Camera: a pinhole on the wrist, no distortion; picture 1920 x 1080 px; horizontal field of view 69.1 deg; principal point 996.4 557.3 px. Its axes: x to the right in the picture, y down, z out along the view. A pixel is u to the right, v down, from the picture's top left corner.
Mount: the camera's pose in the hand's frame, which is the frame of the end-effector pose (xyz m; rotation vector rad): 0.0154 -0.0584 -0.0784 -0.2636 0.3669 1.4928
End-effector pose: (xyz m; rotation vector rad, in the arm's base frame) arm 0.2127 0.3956 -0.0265 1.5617 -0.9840 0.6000
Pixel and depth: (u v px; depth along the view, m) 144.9 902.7 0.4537
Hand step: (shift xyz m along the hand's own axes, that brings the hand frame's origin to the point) -0.0734 -0.1276 0.4532
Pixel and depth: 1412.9 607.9 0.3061
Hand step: 0.0310 0.1461 0.1668
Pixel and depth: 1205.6 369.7 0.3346
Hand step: 0.0874 0.1158 0.2062
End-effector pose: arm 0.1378 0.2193 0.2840 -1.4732 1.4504 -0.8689
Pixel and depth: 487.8 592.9 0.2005
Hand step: 0.0225 -0.0467 0.1346
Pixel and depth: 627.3 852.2 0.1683
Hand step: -0.0092 -0.0310 0.0955
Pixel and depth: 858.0 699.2 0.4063
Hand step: 0.0032 0.0664 0.3123
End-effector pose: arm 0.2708 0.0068 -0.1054 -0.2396 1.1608 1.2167
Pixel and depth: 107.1 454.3 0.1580
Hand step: 0.0350 -0.0898 0.1057
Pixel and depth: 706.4 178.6 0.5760
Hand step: 0.2099 0.0469 0.4888
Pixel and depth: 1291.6 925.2 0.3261
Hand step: -0.0431 0.1384 0.1980
